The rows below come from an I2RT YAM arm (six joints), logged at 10 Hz.
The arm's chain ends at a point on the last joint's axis. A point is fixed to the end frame.
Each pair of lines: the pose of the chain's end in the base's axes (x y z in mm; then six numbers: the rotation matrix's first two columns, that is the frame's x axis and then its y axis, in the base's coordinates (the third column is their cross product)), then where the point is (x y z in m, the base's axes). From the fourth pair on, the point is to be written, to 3 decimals.
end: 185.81 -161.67 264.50 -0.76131 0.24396 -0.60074 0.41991 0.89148 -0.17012
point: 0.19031 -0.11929 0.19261
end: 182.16 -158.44 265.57 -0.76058 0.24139 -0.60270 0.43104 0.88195 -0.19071
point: 0.18691 -0.11766 0.19278
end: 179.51 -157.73 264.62 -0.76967 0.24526 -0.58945 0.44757 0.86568 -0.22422
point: 0.18339 -0.11893 0.19070
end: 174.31 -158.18 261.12 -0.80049 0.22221 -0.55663 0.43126 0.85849 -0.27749
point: 0.174 -0.122 0.186
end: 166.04 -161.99 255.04 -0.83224 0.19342 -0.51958 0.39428 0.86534 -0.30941
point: 0.161 -0.127 0.179
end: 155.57 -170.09 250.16 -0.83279 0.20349 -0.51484 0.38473 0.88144 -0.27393
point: 0.151 -0.132 0.176
